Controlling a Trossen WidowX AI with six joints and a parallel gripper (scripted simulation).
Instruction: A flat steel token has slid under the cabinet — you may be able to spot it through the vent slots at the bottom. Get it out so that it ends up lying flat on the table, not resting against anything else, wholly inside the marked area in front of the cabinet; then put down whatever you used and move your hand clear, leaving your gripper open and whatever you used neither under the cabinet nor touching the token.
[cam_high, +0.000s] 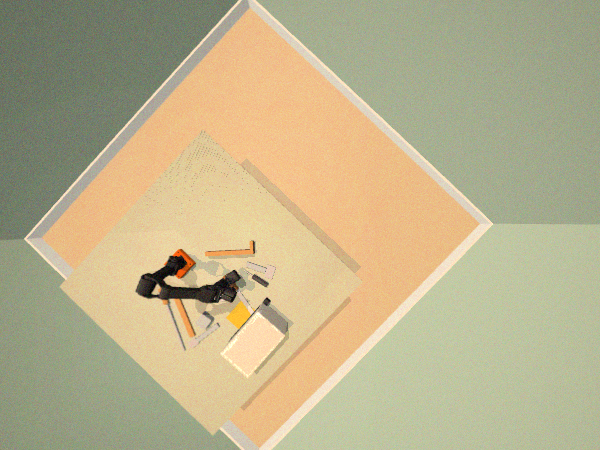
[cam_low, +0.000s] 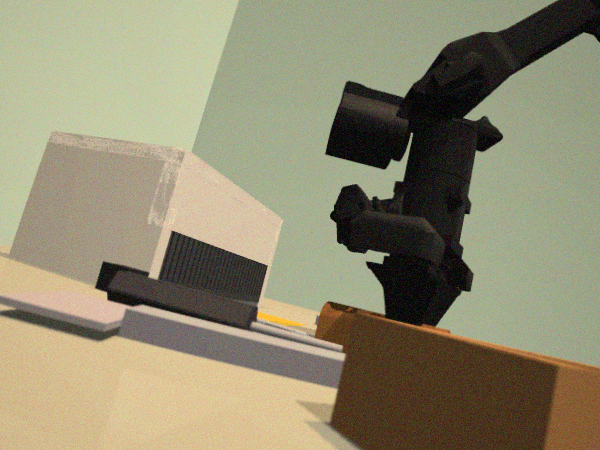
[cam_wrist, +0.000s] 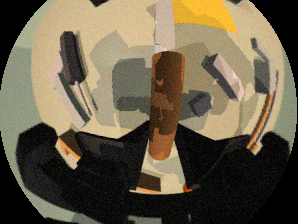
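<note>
The dark screwdriver lies 8 cm ahead of my gripper tip and 13 cm to the left of it. The rest, counted from my gripper tip: token (37 cm ahead, 6 cm to the right); orange stick (1 cm behind, 34 cm to the right).
</note>
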